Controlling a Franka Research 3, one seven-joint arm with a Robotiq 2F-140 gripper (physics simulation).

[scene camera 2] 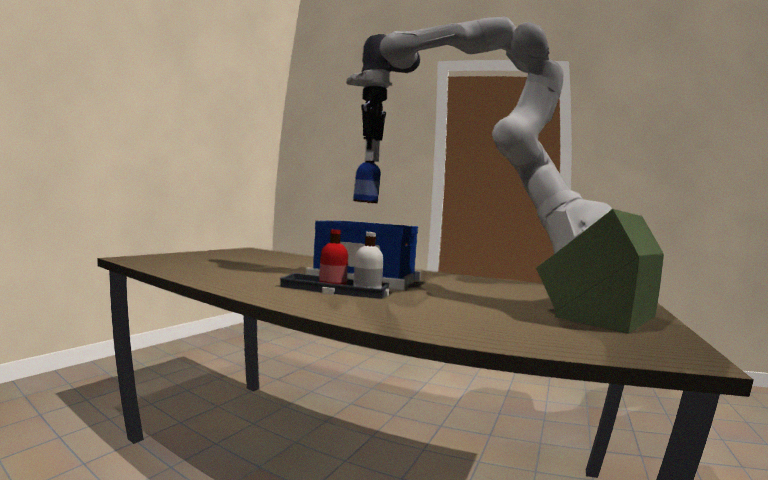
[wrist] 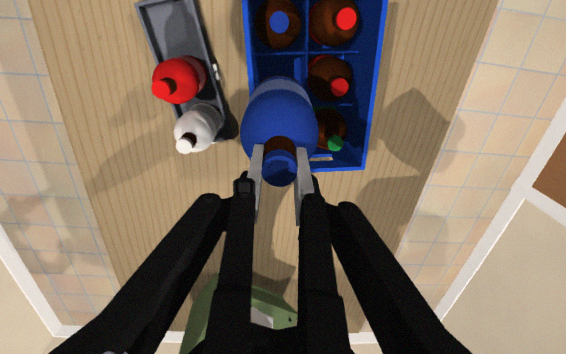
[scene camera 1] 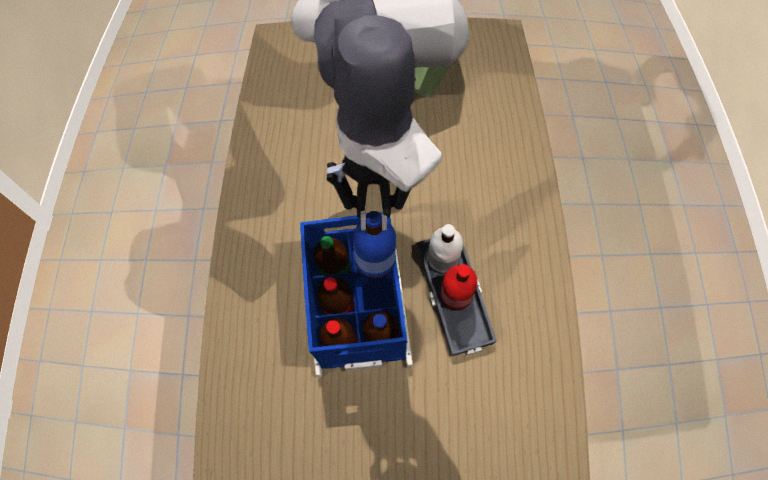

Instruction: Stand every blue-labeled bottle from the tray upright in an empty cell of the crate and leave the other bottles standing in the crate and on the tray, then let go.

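My gripper [scene camera 1: 373,220] [scene camera 2: 371,155] [wrist: 279,160] is shut on the neck of the blue-labeled bottle [scene camera 1: 374,251] [scene camera 2: 367,183] [wrist: 279,115]. The bottle hangs upright above the blue crate [scene camera 1: 362,355] [scene camera 2: 362,232] [wrist: 370,110], clear of its rim in the second scene view. Brown bottles stand in the crate: one green-capped [scene camera 1: 331,256] [wrist: 331,131], two red-capped [scene camera 1: 335,295] [scene camera 1: 337,332] [wrist: 330,75] [wrist: 332,25], and one blue-capped [scene camera 1: 378,328] [wrist: 278,35]. The middle cell on the blue-capped bottle's side is empty. The held bottle hides the cell beside the green-capped one in scene camera 1.
The dark tray [scene camera 1: 467,333] [scene camera 2: 300,283] [wrist: 182,37] stands beside the crate. A red bottle [scene camera 1: 458,288] [scene camera 2: 333,263] [wrist: 180,80] and a white bottle [scene camera 1: 445,249] [scene camera 2: 368,266] [wrist: 198,127] stand upright on it. The green base [scene camera 2: 611,277] is at the table's robot end.
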